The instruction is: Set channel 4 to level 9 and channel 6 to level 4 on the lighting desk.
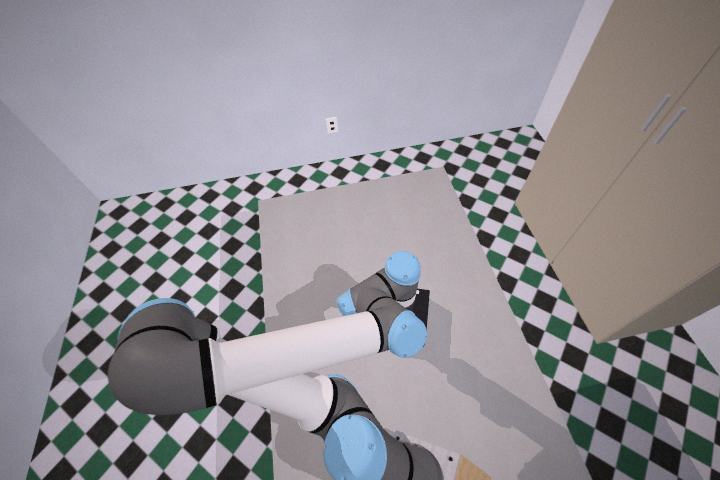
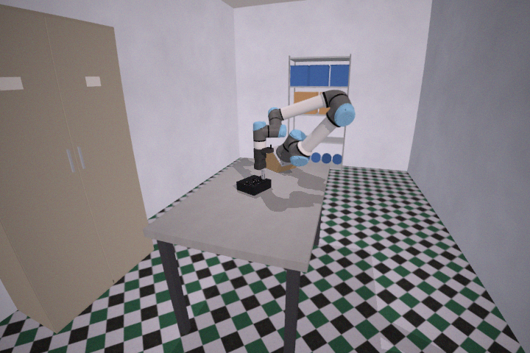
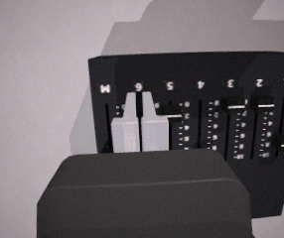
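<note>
Right now the channel 6 cap is 10 mm behind my hand, 10 mm to the right of it and 10 mm below it. From my hand the other things lie so: channel 3 cap: 60 mm ahead, 30 mm to the right, 10 mm below; master cap: 40 mm behind, 20 mm to the right, 10 mm below; channel 5 cap: 20 mm ahead, 10 mm to the right, 10 mm below.
</note>
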